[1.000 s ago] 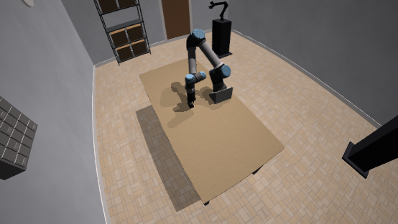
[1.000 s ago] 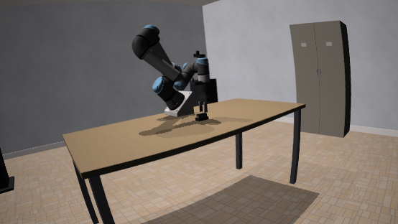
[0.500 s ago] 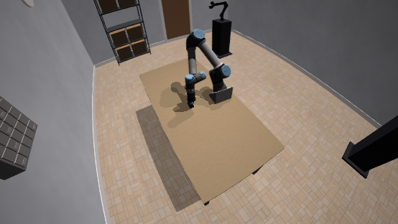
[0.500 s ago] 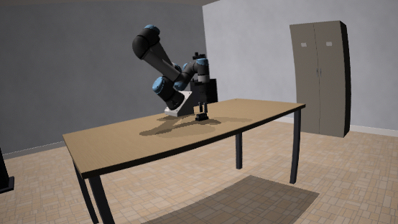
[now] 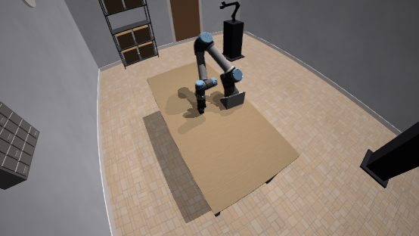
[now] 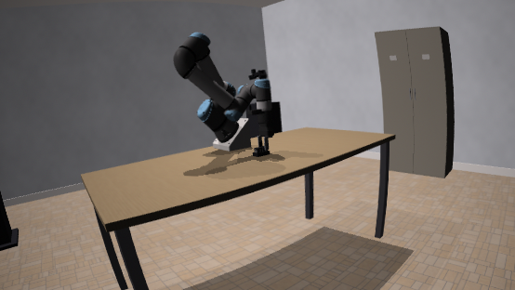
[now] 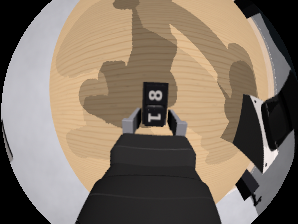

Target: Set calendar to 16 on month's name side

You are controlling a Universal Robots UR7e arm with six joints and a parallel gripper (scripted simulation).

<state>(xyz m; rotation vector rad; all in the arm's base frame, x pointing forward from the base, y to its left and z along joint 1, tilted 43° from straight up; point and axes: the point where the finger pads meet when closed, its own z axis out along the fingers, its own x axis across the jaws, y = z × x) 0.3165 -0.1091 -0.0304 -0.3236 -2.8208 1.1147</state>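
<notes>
The black date cube lies 2 cm below my hand. The rest, counted from my hand: dark calendar tray: 4 cm below, 2 cm to the right.
</notes>
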